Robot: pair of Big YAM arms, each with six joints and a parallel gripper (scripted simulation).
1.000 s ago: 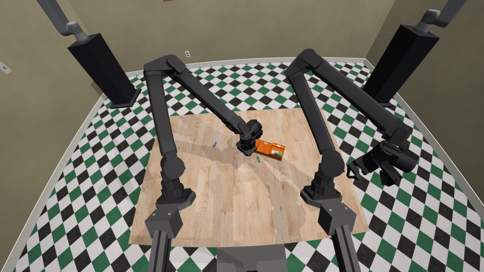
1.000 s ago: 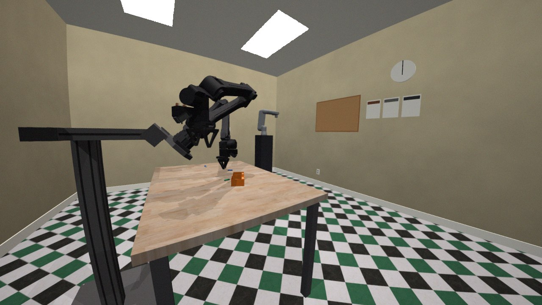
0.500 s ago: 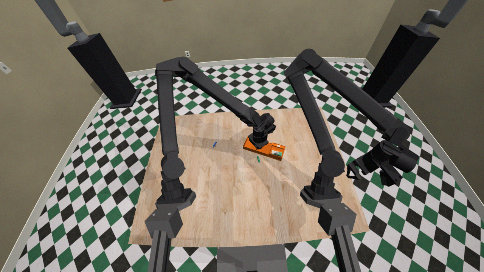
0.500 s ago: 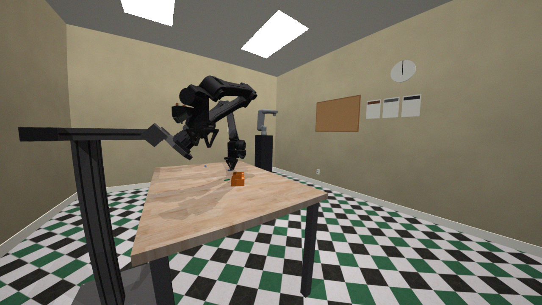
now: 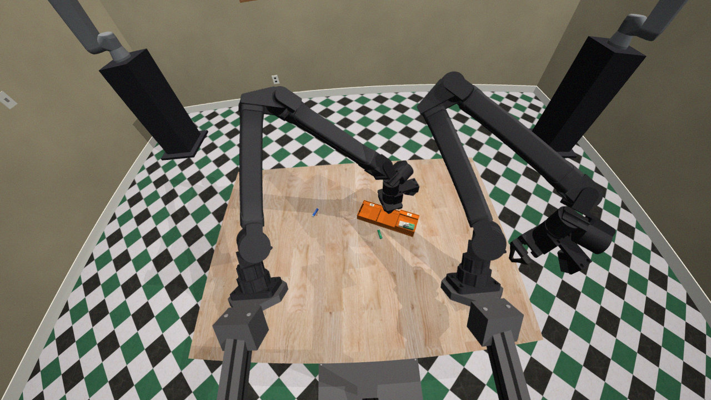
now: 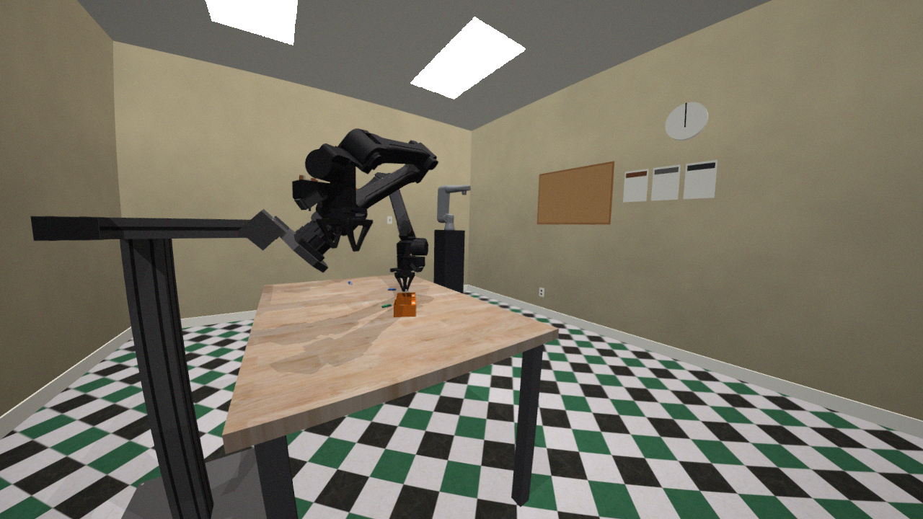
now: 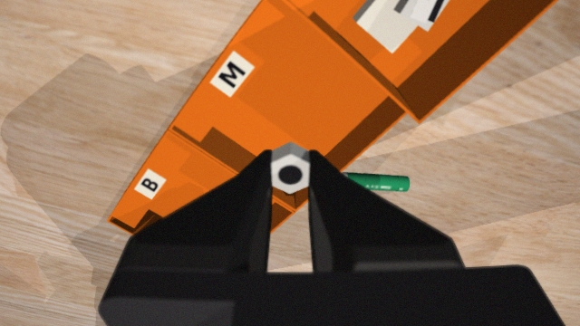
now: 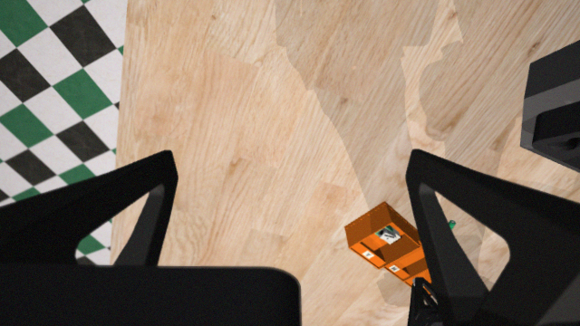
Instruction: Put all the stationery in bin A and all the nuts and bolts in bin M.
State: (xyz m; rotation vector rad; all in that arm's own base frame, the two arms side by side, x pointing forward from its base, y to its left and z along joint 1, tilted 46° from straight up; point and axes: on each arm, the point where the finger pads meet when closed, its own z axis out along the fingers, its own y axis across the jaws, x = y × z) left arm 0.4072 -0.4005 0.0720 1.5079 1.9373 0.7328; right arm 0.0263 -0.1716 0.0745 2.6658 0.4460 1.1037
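The green cylinder lies 7 cm behind my left hand, 4 cm to the left of it and 7 cm below it. Round my left hand: hex nut: 1 cm below; eraser: 4 cm behind, 7 cm to the right, 6 cm below; pencil sharpener: 4 cm behind, 7 cm to the right, 5 cm below.
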